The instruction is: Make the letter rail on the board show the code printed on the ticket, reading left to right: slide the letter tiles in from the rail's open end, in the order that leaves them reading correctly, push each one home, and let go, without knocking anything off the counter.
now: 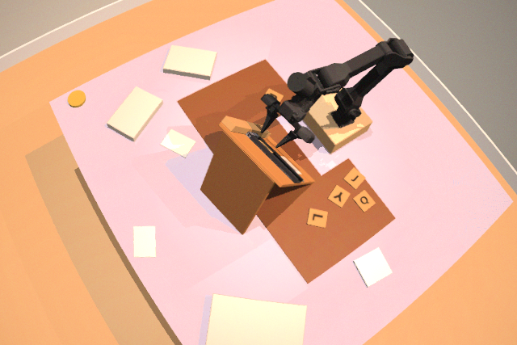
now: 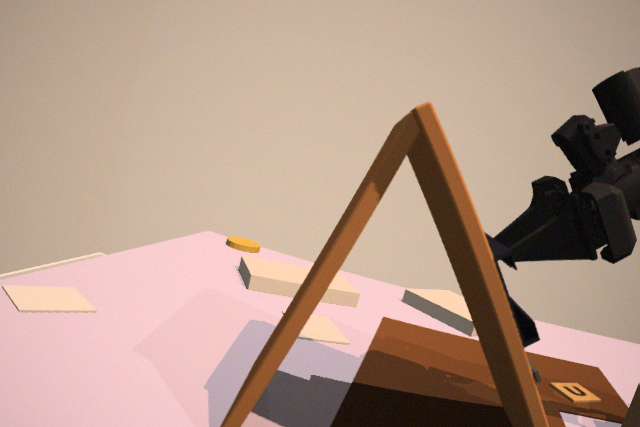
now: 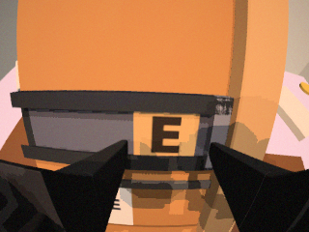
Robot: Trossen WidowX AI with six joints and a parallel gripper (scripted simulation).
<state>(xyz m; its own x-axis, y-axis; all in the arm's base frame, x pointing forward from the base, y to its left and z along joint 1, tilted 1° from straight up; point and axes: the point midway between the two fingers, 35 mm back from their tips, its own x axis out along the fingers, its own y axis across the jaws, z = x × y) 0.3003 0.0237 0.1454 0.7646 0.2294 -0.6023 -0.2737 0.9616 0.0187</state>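
Right now my gripper tip is 2 cm short of the letter tile, 1 cm to the right of it and 1 cm above it. Round my gripper tip: y tile 19 cm to the left, 19 cm below, 19 cm behind; brown mat 19 cm below, 12 cm behind, 1 cm to the right; white ticket 9 cm below, 6 cm to the left, 6 cm behind.
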